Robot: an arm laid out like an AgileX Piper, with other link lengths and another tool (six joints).
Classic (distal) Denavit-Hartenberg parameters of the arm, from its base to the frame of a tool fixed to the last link. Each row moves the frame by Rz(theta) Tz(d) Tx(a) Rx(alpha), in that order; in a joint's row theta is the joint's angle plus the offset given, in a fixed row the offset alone. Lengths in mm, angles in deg.
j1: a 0, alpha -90, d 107, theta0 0
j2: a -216.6, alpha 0, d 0, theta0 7.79
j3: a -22, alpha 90, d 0, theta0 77.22
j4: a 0, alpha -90, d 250.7, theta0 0
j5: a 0, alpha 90, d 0, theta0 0
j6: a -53.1, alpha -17.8, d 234.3, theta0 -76
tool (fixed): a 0, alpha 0, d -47.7, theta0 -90
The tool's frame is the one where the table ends.
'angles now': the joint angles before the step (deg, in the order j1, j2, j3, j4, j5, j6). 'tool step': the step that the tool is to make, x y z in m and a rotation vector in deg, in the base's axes. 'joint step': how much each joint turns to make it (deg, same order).
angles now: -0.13 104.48 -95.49 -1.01 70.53 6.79
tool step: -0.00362 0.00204 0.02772 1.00 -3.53 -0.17
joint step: -0.13 -3.79 0.01 1.01 0.26 0.00
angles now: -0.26 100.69 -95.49 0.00 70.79 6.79
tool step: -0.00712 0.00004 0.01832 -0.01 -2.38 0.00
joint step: 0.00 -3.57 1.17 0.00 0.02 0.00
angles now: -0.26 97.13 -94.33 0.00 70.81 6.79
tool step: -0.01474 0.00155 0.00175 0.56 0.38 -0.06
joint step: 0.00 -3.76 4.05 0.53 0.10 0.08
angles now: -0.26 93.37 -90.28 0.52 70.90 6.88
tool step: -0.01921 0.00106 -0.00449 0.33 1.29 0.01
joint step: 0.00 -4.30 5.47 0.32 0.12 0.00
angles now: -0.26 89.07 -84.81 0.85 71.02 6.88
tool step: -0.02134 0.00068 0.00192 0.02 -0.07 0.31
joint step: 0.00 -5.64 5.57 0.13 0.00 -0.32
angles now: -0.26 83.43 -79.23 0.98 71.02 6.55
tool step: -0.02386 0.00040 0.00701 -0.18 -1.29 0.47
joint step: 0.00 -7.02 5.63 0.00 0.10 -0.50
